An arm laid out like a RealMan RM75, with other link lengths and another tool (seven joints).
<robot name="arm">
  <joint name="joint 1" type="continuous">
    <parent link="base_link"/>
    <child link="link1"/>
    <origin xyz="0 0 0.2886"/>
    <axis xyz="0 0 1"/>
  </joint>
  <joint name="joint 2" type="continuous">
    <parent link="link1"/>
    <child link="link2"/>
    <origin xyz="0 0 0"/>
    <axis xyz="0 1 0"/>
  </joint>
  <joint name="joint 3" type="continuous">
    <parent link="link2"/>
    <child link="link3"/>
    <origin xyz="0 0 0.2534"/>
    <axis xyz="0 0 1"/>
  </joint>
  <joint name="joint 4" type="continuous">
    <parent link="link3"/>
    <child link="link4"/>
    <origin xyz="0 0 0"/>
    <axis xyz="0 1 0"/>
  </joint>
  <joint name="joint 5" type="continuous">
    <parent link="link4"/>
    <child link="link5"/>
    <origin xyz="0 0 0.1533"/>
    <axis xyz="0 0 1"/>
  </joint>
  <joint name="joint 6" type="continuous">
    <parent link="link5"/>
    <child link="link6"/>
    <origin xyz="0 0 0"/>
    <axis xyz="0 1 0"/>
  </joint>
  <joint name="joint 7" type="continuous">
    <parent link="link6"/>
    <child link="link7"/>
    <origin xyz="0 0 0.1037"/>
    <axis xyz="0 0 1"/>
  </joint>
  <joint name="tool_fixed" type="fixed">
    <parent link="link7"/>
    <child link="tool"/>
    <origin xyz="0.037 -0.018 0.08" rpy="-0.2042 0 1.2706"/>
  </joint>
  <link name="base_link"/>
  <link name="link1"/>
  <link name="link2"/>
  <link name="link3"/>
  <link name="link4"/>
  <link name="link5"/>
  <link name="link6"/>
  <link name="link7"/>
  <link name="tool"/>
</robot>
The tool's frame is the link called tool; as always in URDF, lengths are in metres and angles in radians. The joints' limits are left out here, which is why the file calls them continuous.
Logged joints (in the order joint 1, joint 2, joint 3, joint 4, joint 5, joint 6, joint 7), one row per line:
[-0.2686, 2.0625, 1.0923, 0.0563, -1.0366, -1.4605, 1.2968]
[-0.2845, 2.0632, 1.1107, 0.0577, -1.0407, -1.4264, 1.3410]
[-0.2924, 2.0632, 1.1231, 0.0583, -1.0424, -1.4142, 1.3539]
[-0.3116, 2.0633, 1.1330, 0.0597, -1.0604, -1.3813, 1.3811]
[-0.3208, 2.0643, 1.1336, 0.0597, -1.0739, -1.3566, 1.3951]
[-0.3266, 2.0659, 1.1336, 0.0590, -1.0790, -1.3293, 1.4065]
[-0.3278, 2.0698, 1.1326, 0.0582, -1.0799, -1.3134, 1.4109]
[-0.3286, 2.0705, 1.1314, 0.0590, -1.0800, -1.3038, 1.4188]
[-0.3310, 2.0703, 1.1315, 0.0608, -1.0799, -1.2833, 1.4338]
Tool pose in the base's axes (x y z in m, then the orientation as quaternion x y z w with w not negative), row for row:
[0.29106, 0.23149, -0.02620, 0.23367, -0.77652, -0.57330, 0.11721]
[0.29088, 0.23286, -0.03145, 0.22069, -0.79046, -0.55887, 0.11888]
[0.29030, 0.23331, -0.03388, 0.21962, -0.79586, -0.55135, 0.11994]
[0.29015, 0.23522, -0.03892, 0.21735, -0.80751, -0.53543, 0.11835]
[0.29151, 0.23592, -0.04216, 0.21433, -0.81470, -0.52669, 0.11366]
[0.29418, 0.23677, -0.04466, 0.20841, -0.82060, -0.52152, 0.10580]
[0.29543, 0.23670, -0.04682, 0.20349, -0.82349, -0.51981, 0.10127]
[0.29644, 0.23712, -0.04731, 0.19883, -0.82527, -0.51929, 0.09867]
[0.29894, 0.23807, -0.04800, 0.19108, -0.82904, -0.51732, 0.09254]
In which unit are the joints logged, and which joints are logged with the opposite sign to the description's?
The joints are logged in radians. Opposite sign: joint 1, joint 3, joint 4.
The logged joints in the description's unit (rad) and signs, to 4 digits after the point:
[0.2686, 2.0625, -1.0923, -0.0563, -1.0366, -1.4605, 1.2968]
[0.2845, 2.0632, -1.1107, -0.0577, -1.0407, -1.4264, 1.3410]
[0.2924, 2.0632, -1.1231, -0.0583, -1.0424, -1.4142, 1.3539]
[0.3116, 2.0633, -1.1330, -0.0597, -1.0604, -1.3813, 1.3811]
[0.3208, 2.0643, -1.1336, -0.0597, -1.0739, -1.3566, 1.3951]
[0.3266, 2.0659, -1.1336, -0.0590, -1.0790, -1.3293, 1.4065]
[0.3278, 2.0698, -1.1326, -0.0582, -1.0799, -1.3134, 1.4109]
[0.3286, 2.0705, -1.1314, -0.0590, -1.0800, -1.3038, 1.4188]
[0.3310, 2.0703, -1.1315, -0.0608, -1.0799, -1.2833, 1.4338]

